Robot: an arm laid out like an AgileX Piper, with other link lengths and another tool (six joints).
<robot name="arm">
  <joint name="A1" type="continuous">
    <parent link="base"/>
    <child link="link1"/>
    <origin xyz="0 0 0.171" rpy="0 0 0"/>
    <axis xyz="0 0 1"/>
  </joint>
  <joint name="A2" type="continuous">
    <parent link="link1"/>
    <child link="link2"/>
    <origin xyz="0 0 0" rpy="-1.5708 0 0"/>
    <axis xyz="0 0 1"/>
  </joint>
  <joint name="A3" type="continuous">
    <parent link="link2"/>
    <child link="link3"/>
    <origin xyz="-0.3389 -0.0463 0" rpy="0 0 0"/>
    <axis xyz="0 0 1"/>
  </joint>
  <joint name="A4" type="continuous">
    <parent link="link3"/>
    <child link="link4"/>
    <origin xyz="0.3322 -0.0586 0" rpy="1.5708 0 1.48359"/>
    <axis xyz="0 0 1"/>
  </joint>
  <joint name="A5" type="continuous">
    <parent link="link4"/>
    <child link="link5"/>
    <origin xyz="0 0 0" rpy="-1.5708 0 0"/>
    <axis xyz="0 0 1"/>
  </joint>
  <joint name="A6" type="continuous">
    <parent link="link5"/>
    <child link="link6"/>
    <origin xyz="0 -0.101 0" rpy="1.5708 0 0"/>
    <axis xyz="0 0 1"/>
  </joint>
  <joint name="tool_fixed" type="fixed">
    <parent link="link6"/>
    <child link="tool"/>
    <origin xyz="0.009 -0.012 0.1" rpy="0 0.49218 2.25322"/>
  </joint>
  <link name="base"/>
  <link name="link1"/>
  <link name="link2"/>
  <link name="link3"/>
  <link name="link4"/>
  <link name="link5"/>
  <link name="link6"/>
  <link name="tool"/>
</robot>
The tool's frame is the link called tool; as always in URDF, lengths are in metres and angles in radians. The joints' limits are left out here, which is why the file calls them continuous.
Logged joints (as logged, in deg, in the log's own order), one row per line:
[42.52 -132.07 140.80 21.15 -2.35 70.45]
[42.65 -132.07 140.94 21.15 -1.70 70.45]
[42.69 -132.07 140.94 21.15 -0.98 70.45]
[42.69 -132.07 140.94 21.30 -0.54 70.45]
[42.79 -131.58 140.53 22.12 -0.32 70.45]
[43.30 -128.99 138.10 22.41 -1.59 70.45]
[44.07 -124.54 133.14 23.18 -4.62 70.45]
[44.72 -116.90 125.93 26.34 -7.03 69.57]
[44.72 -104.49 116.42 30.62 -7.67 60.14]
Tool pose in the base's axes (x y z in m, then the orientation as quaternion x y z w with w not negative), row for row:
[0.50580 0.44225 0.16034 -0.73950 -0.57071 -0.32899 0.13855]
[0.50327 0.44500 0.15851 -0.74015 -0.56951 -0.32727 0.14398]
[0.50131 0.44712 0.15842 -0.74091 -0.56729 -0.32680 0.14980]
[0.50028 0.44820 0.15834 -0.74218 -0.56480 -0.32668 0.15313]
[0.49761 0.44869 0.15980 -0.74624 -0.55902 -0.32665 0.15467]
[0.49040 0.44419 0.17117 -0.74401 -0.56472 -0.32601 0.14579]
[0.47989 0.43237 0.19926 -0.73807 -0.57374 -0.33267 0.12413]
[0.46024 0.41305 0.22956 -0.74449 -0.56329 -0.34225 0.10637]
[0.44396 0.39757 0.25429 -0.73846 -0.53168 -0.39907 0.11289]
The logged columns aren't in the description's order. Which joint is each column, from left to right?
Columns, left to right: A1, A3, A2, A6, A4, A5.
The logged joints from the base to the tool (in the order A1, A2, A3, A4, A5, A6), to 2 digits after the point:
[42.52 140.80 -132.07 -2.35 70.45 21.15]
[42.65 140.94 -132.07 -1.70 70.45 21.15]
[42.69 140.94 -132.07 -0.98 70.45 21.15]
[42.69 140.94 -132.07 -0.54 70.45 21.30]
[42.79 140.53 -131.58 -0.32 70.45 22.12]
[43.30 138.10 -128.99 -1.59 70.45 22.41]
[44.07 133.14 -124.54 -4.62 70.45 23.18]
[44.72 125.93 -116.90 -7.03 69.57 26.34]
[44.72 116.42 -104.49 -7.67 60.14 30.62]

